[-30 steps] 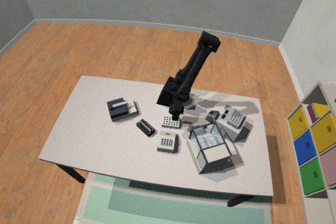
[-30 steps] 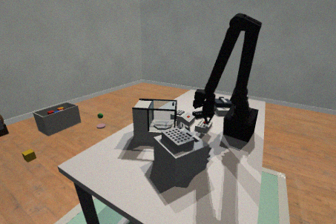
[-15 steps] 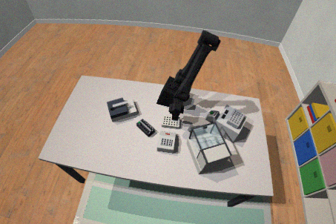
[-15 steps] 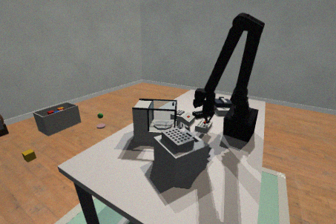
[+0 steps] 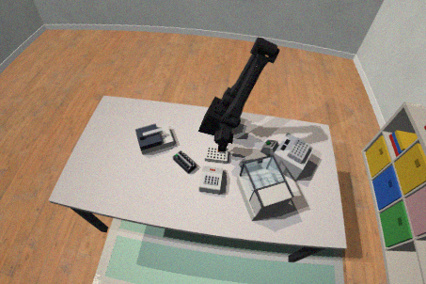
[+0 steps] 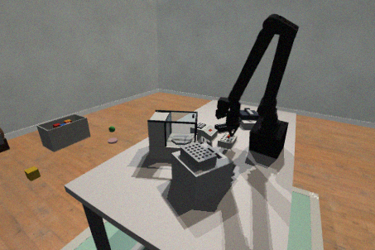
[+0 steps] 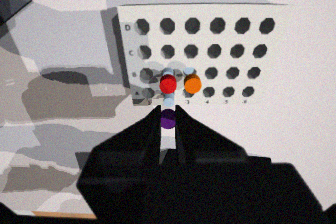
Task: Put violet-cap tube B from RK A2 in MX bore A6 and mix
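Now: hand 2 cm above the tube B. From my hand the other things lie so: tube rack 5 cm below, 3 cm ahead, 2 cm to the right; then red-capped tube 4 cm below, 2 cm ahead; then orange-capped tube 4 cm below, 2 cm to the right, 2 cm ahead.
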